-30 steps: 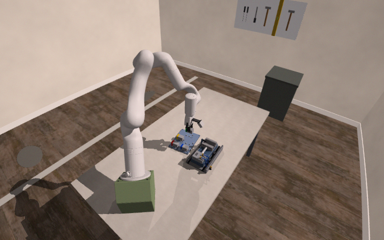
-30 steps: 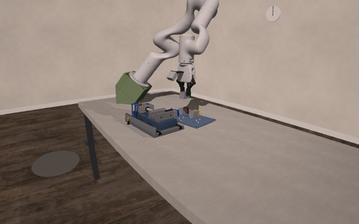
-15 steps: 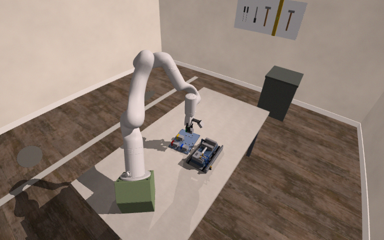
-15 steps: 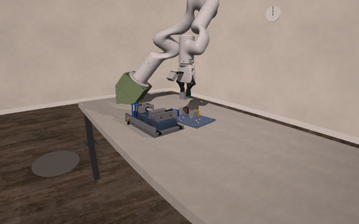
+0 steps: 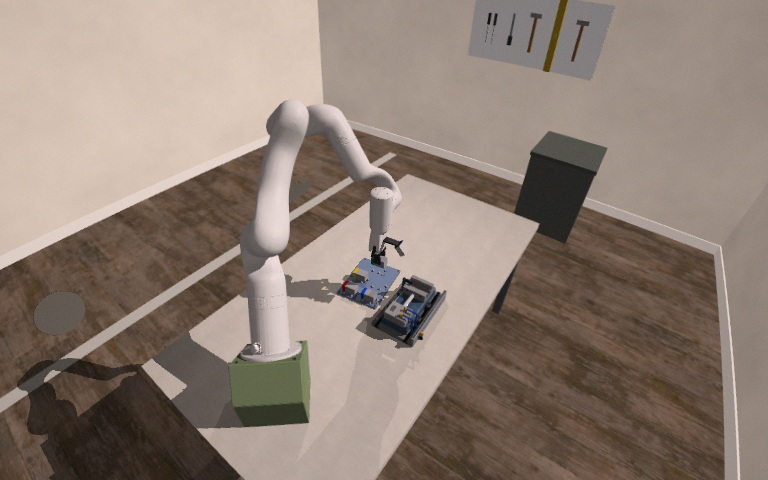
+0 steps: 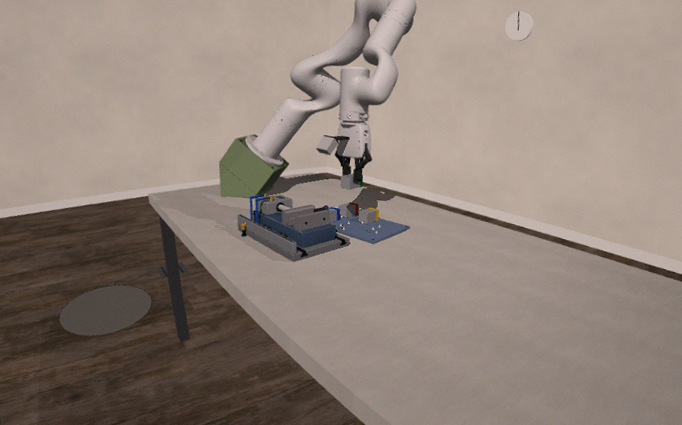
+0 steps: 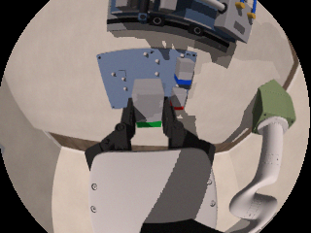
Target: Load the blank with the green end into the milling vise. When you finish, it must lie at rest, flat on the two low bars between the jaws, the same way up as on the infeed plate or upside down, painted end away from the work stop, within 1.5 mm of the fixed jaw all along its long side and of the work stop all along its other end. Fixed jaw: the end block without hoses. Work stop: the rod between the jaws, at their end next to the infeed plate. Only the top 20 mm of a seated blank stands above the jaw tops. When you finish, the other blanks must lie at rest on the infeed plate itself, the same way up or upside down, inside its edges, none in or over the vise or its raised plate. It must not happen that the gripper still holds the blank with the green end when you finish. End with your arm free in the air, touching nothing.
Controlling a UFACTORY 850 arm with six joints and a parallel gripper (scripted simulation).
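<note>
Right now my hand is 2 cm above the green-ended blank. From my hand the other things lie so: blue infeed plate 17 cm below, 5 cm to the left; yellow-ended blank 15 cm below, 9 cm to the left, 1 cm behind; blue-ended blank 15 cm below, 9 cm behind, 1 cm to the right.
</note>
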